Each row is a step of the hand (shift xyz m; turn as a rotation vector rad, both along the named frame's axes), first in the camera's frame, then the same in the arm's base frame.
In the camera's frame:
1: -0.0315 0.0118 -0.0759 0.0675 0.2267 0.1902
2: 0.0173 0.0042 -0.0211 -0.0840 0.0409 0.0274
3: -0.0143 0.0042 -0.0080 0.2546 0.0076 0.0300
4: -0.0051 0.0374 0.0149 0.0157 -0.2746 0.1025
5: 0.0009 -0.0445 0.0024 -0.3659 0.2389 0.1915
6: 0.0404 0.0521 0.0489 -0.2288 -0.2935 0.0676
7: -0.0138 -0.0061 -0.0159 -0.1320 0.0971 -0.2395
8: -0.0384 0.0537 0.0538 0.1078 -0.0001 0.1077
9: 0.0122 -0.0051 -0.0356 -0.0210 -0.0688 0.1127
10: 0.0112 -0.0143 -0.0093 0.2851 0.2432 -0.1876
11: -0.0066 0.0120 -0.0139 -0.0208 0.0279 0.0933
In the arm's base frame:
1: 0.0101 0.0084 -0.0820 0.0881 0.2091 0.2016
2: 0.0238 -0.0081 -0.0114 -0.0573 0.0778 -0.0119
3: -0.0062 0.0082 -0.0134 0.1930 -0.0970 0.1383
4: 0.0081 0.0381 0.0113 -0.1583 -0.2270 0.0977
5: -0.0215 -0.0390 0.0023 -0.2486 0.4070 0.0134
6: 0.0379 0.0384 0.0619 -0.3468 -0.1453 -0.0406
7: -0.0077 -0.0027 -0.0204 0.0347 0.0931 -0.2726
8: -0.0254 0.0748 0.0318 0.0434 -0.0245 0.1440
9: 0.0209 -0.0170 -0.0267 -0.0930 -0.0283 0.0918
10: 0.0056 -0.0193 -0.0035 0.4136 0.0522 -0.0429
11: 0.0059 0.0105 -0.0153 -0.0391 0.0526 0.0749

